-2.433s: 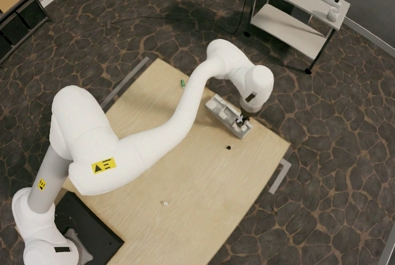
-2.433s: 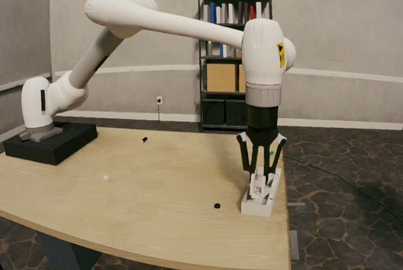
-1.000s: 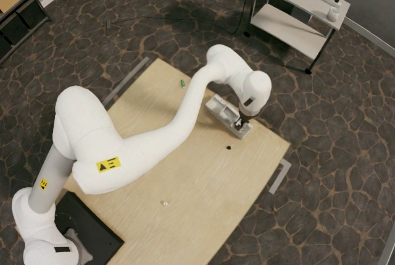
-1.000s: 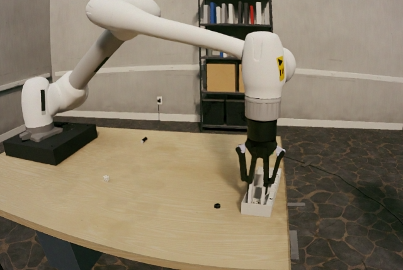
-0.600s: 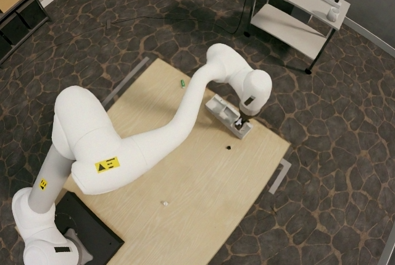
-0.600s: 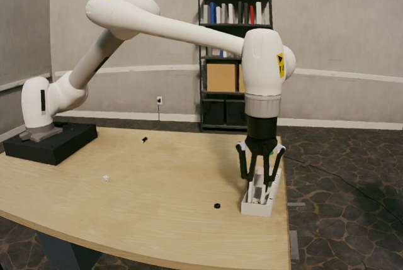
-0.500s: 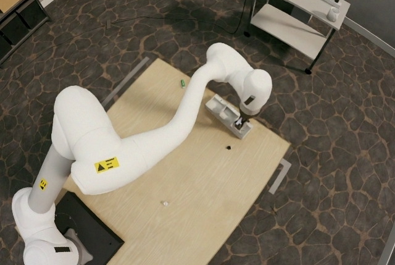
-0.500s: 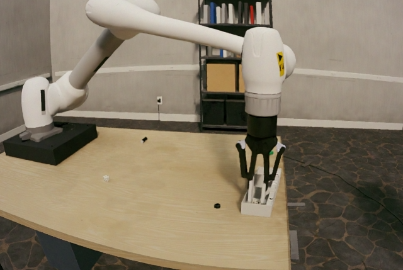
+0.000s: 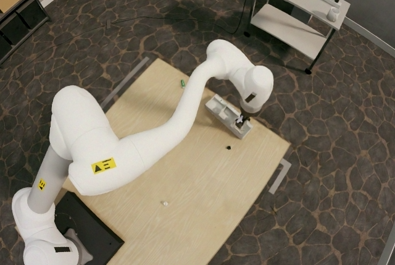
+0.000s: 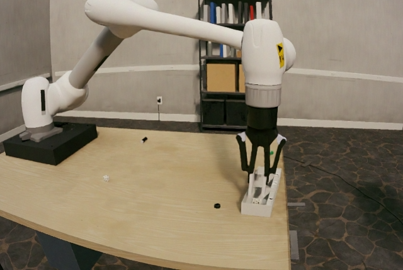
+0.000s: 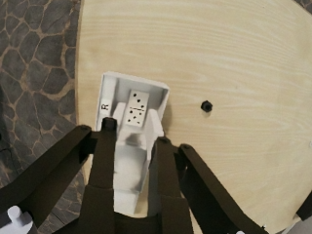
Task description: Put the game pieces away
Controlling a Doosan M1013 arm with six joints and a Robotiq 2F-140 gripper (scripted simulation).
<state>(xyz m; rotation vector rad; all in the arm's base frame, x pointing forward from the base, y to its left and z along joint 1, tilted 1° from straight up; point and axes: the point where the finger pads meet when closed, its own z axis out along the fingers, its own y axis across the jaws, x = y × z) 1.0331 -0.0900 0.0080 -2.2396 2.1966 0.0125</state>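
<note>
Now: the white die 51 cm behind my hand, 7 cm below it and 2 cm to the right of it. Round my hand: small black ring (11 cm behind, 8 cm below, 3 cm to the right); then white domino (7 cm below); then bin (8 cm to the left, 6 cm below, 1 cm ahead).
</note>
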